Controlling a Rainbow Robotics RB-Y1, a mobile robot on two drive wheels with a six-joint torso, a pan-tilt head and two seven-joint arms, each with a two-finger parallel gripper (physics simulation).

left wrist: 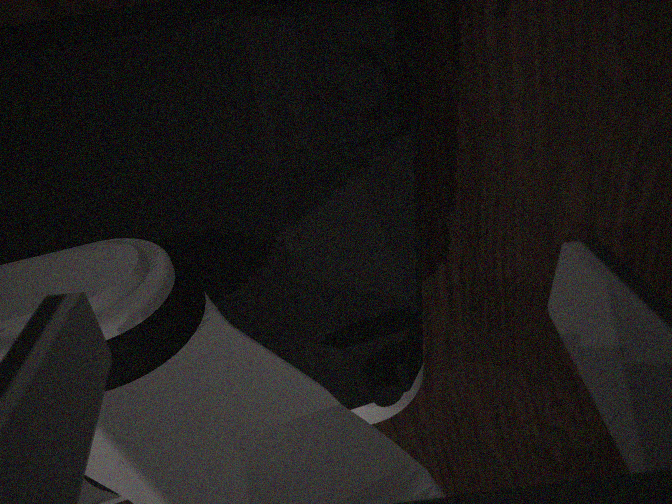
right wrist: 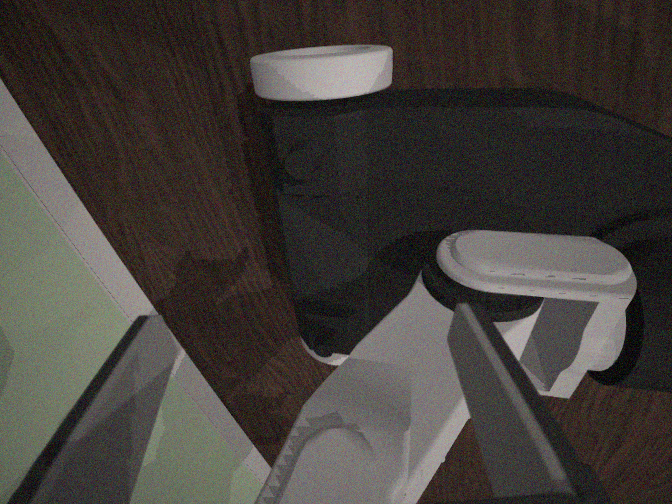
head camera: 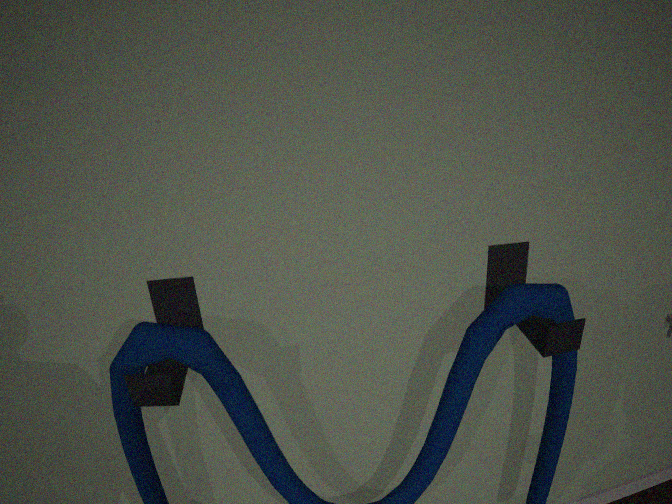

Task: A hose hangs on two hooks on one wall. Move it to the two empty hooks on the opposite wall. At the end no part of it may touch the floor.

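Observation:
A blue hose (head camera: 255, 412) hangs on the pale green wall in the head view. It drapes over the left dark hook (head camera: 160, 379) and the right dark hook (head camera: 553, 333) and sags in a deep loop between them. Both of its ends run down out of the frame. Neither gripper shows in the head view. My left gripper (left wrist: 336, 379) is open and empty, pointing down at the dark floor beside my base. My right gripper (right wrist: 325, 401) is open and empty, low near the wall's foot.
A white baseboard (right wrist: 59, 206) runs along the foot of the green wall (right wrist: 48, 303) over the dark wood floor (right wrist: 162, 135). My own dark base (right wrist: 434, 173) and white body parts fill the wrist views.

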